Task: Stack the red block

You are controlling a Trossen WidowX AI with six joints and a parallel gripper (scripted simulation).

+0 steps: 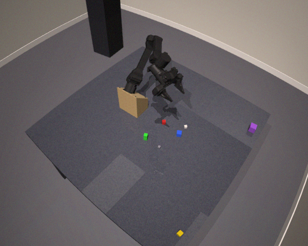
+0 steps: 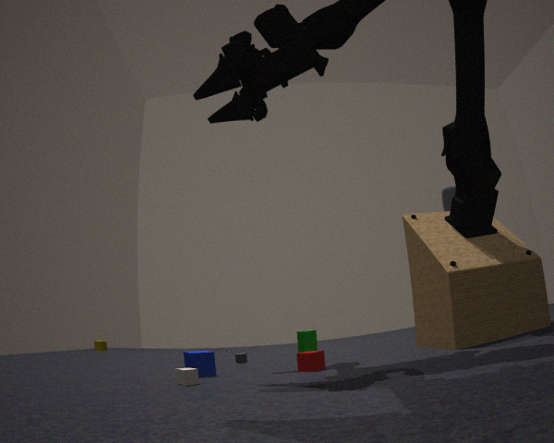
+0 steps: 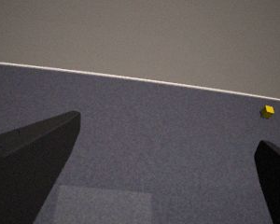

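Now: the red block 12 cm behind my gripper tip, 10 cm to the left of it and 39 cm below it. From my gripper tip the other things lie so: small grey block 4 cm behind, 8 cm to the right, 40 cm below; white block 2 cm ahead, 15 cm to the left, 39 cm below; blue block 1 cm ahead, 7 cm to the left, 39 cm below.
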